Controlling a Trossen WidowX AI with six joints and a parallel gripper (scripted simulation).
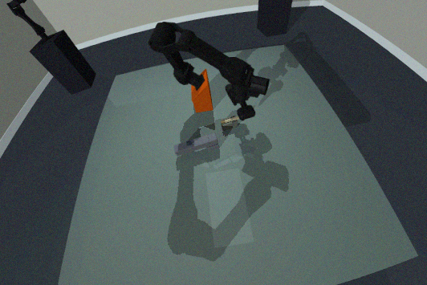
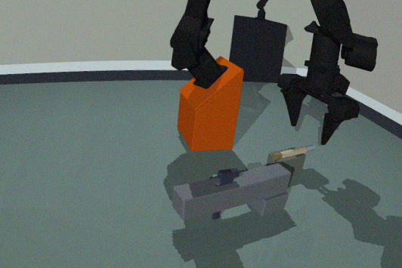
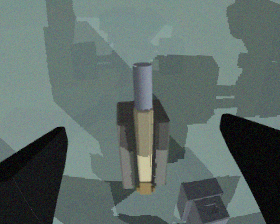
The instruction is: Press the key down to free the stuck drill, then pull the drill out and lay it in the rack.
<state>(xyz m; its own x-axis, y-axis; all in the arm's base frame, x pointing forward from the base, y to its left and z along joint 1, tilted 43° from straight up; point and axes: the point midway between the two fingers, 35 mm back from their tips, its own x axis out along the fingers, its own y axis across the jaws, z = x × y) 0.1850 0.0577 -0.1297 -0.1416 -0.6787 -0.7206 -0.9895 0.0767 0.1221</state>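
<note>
My gripper tip is 4 cm to the left of the drill and 3 cm above it. The rest, counted from my gripper tip: dark blue key: 24 cm to the right, 8 cm ahead, 2 cm below; then grey-brown rack: 5 cm to the right, 5 cm below; then grey block: 21 cm to the right, 8 cm ahead, 3 cm below.
</note>
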